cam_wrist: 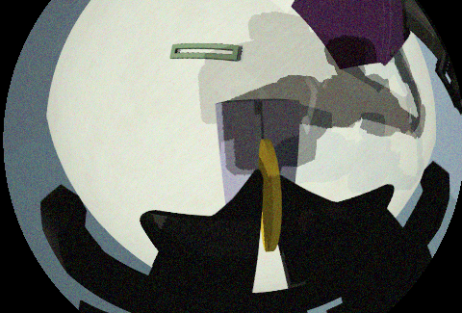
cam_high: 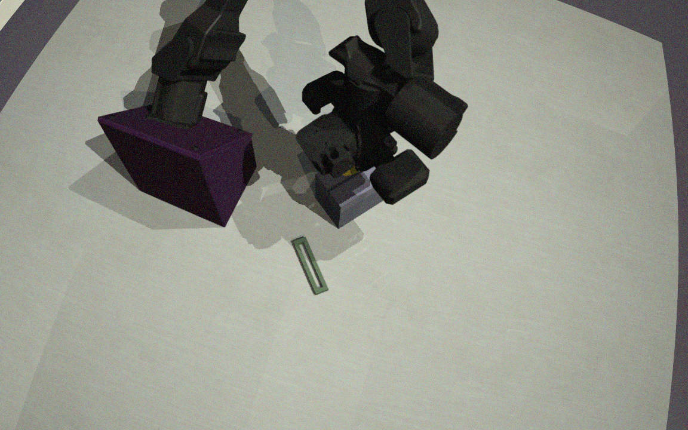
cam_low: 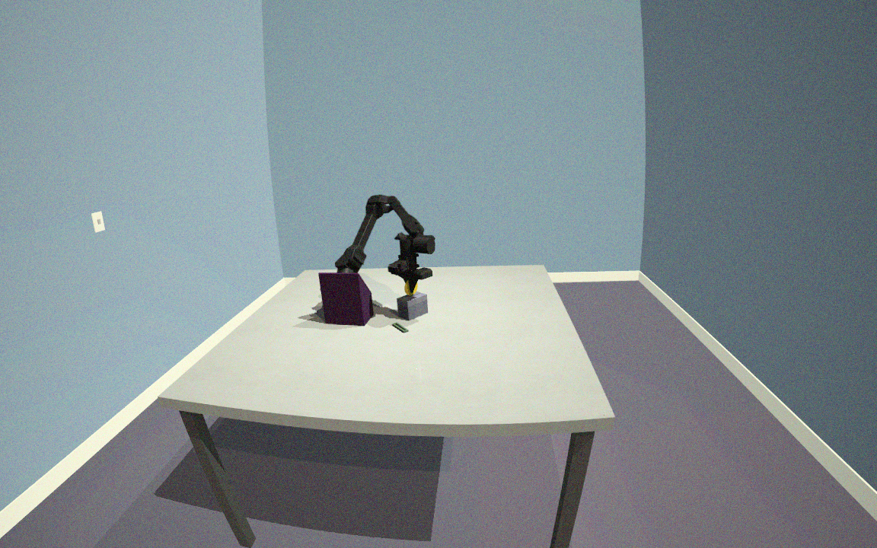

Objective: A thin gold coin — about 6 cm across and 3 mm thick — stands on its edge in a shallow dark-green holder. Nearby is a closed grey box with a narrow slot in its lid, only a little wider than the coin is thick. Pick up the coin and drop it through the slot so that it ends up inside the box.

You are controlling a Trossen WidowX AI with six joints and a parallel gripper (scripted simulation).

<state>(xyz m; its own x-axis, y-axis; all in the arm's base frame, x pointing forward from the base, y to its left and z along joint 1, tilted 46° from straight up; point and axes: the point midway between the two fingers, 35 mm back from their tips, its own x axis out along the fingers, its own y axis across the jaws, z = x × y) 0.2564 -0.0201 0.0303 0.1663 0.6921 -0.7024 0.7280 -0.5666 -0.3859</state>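
Right now the gold coin is 2 cm above my gripper tip.
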